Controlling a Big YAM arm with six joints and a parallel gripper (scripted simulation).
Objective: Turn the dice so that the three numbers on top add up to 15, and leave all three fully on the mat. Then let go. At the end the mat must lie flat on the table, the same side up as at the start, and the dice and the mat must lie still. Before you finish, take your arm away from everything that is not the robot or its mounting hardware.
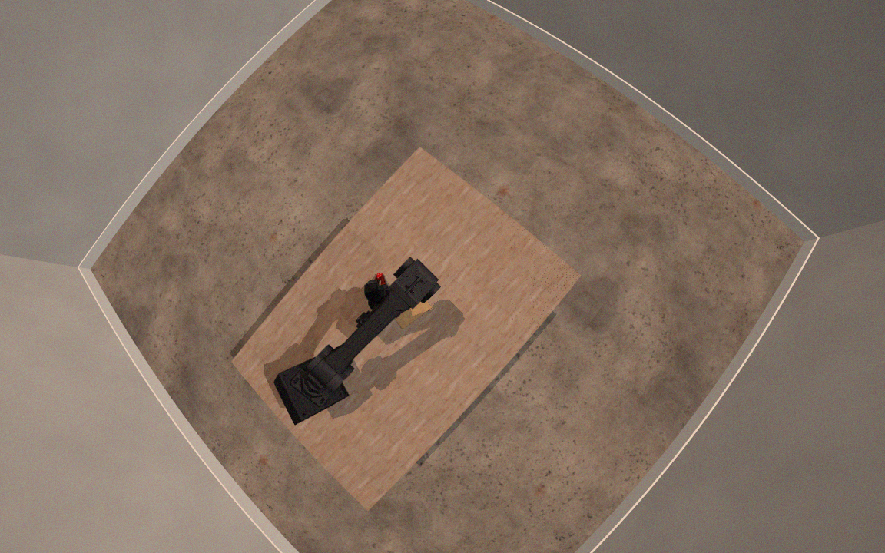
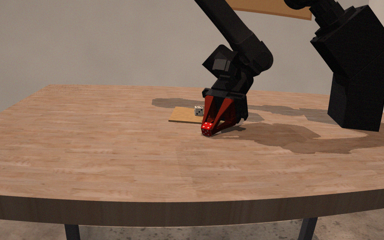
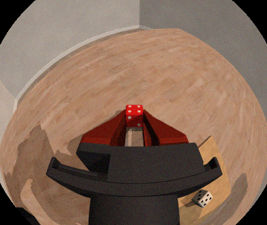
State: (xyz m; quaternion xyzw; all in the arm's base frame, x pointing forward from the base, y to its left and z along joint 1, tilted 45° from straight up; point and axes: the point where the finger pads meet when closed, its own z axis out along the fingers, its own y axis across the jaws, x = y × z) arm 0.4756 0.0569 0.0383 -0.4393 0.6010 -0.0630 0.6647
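Right now my hand is 14 cm to the left of the white die and 4 cm past it. The rest, counted from my hand: tan mat 14 cm to the right, 5 cm behind, 1 cm below; then red die right at my hand; then black die 12 cm to the right, 10 cm behind.
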